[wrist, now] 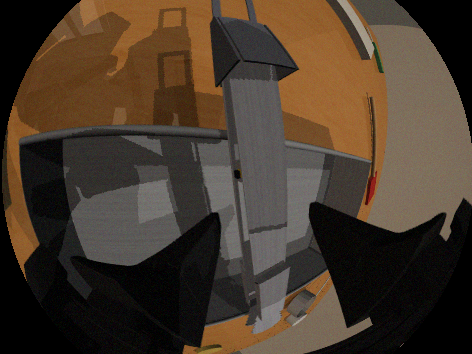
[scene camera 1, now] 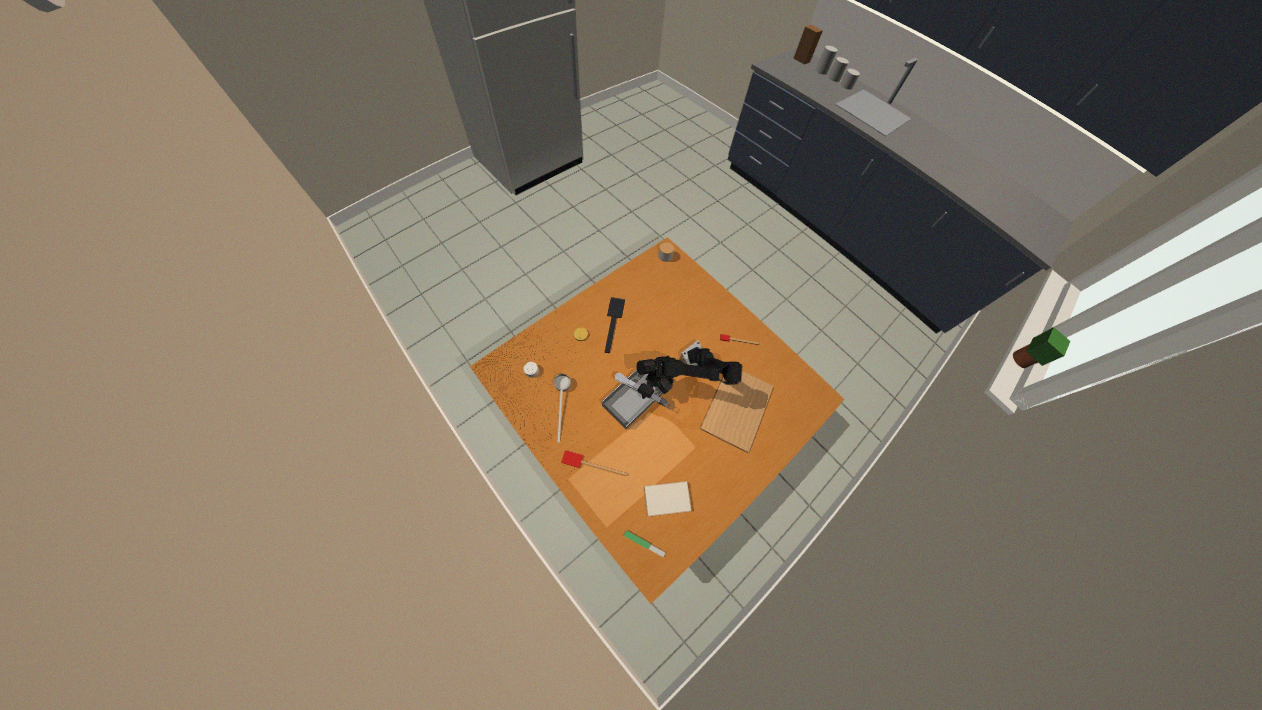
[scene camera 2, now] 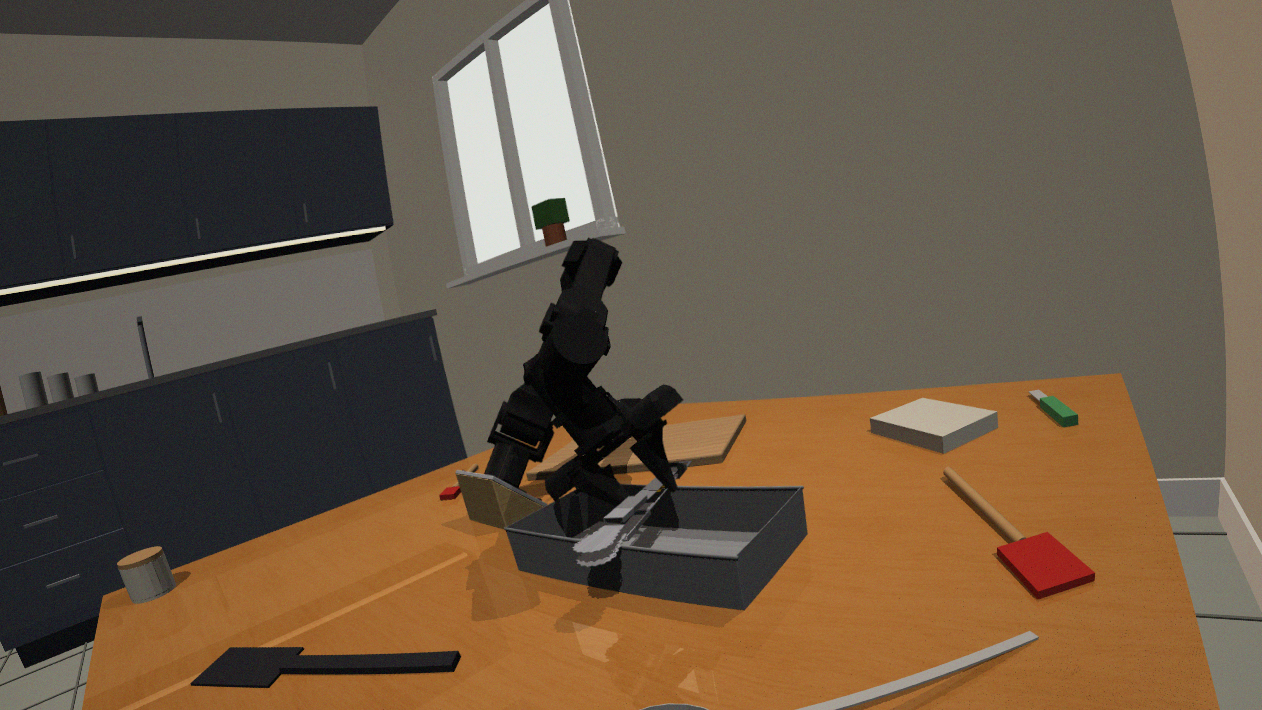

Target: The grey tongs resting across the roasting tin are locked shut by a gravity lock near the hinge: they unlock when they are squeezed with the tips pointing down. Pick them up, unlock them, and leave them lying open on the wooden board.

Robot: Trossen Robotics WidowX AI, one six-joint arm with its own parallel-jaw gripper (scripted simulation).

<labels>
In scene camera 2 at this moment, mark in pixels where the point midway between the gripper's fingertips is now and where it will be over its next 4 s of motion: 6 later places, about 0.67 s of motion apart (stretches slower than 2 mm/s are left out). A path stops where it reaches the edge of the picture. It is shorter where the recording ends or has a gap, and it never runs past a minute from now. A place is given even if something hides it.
My gripper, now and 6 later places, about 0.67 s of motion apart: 657, 503; 672, 516; 670, 515; 658, 458; 648, 465; 649, 455; 687, 402
</labels>
